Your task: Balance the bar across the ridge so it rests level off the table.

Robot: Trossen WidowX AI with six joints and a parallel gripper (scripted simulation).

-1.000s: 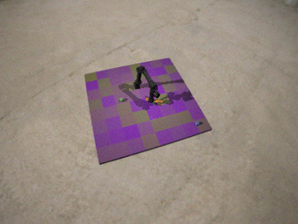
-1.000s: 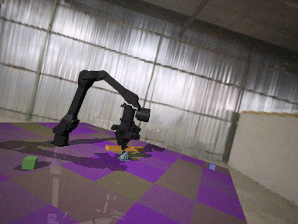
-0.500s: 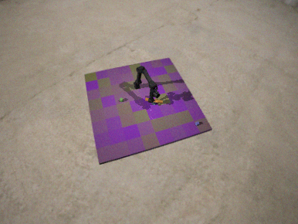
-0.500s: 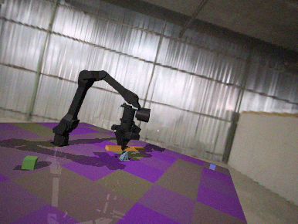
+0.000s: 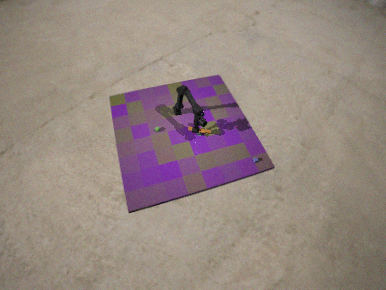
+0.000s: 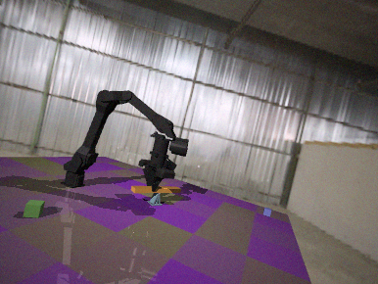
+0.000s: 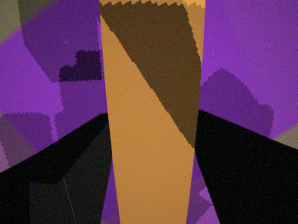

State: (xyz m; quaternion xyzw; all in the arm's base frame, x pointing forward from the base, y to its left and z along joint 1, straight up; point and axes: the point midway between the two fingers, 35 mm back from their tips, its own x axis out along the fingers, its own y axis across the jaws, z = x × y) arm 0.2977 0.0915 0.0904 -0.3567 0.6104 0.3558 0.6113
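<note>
The orange bar lies 3 cm to the left of my gripper tip and 1 cm ahead of it. Round my gripper tip: green cube: 34 cm to the right, 14 cm behind, 4 cm below; small blue cube: 44 cm ahead, 41 cm to the left, 4 cm below.
</note>
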